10 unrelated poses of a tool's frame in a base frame.
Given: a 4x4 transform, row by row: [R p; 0 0 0 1], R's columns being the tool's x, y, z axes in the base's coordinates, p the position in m. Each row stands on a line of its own.
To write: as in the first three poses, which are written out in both.
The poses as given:
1:
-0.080 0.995 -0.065 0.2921
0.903 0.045 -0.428 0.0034
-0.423 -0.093 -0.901 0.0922
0 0 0 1
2:
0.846 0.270 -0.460 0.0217
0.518 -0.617 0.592 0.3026
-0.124 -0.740 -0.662 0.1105
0 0 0 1
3:
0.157 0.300 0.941 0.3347
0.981 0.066 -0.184 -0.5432
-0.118 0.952 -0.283 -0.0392
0 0 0 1
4:
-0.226 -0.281 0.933 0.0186
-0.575 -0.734 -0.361 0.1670
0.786 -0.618 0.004 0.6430
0 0 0 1
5:
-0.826 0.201 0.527 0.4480
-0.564 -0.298 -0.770 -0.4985
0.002 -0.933 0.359 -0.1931
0 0 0 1
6:
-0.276 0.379 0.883 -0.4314
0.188 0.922 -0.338 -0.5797
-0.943 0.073 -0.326 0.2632
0 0 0 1
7:
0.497 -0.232 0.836 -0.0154
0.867 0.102 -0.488 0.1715
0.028 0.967 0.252 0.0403
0 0 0 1
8:
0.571 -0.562 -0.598 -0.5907
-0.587 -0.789 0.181 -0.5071
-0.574 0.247 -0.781 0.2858
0 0 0 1
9:
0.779 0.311 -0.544 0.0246
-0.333 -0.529 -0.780 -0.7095
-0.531 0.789 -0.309 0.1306
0 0 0 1
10:
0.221 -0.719 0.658 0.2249
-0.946 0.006 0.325 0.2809
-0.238 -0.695 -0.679 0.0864
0 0 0 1
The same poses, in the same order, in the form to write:
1:
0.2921 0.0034 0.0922
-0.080 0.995 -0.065
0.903 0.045 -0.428
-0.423 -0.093 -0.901

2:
0.0217 0.3026 0.1105
0.846 0.270 -0.460
0.518 -0.617 0.592
-0.124 -0.740 -0.662

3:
0.3347 -0.5432 -0.0392
0.157 0.300 0.941
0.981 0.066 -0.184
-0.118 0.952 -0.283

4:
0.0186 0.1670 0.6430
-0.226 -0.281 0.933
-0.575 -0.734 -0.361
0.786 -0.618 0.004

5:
0.4480 -0.4985 -0.1931
-0.826 0.201 0.527
-0.564 -0.298 -0.770
0.002 -0.933 0.359

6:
-0.4314 -0.5797 0.2632
-0.276 0.379 0.883
0.188 0.922 -0.338
-0.943 0.073 -0.326

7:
-0.0154 0.1715 0.0403
0.497 -0.232 0.836
0.867 0.102 -0.488
0.028 0.967 0.252

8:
-0.5907 -0.5071 0.2858
0.571 -0.562 -0.598
-0.587 -0.789 0.181
-0.574 0.247 -0.781

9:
0.0246 -0.7095 0.1306
0.779 0.311 -0.544
-0.333 -0.529 -0.780
-0.531 0.789 -0.309

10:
0.2249 0.2809 0.0864
0.221 -0.719 0.658
-0.946 0.006 0.325
-0.238 -0.695 -0.679

